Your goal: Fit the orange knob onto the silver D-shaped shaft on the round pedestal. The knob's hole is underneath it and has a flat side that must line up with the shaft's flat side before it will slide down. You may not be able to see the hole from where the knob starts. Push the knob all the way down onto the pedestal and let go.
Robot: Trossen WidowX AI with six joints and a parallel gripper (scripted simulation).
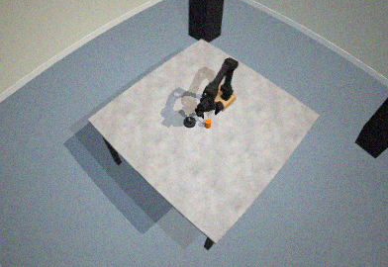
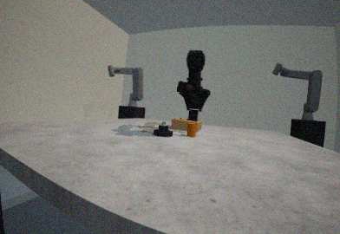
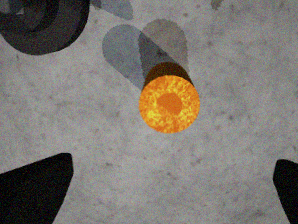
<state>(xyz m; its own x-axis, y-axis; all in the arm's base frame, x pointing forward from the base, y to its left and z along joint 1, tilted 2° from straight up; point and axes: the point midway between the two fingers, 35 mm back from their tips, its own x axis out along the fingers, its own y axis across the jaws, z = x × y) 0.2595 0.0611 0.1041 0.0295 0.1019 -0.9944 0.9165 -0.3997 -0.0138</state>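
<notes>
The orange knob lies 80 mm below my gripper tip and 10 mm to the right of it. Round my gripper tip: round black pedestal: 120 mm to the right, 90 mm below, 70 mm ahead.
</notes>
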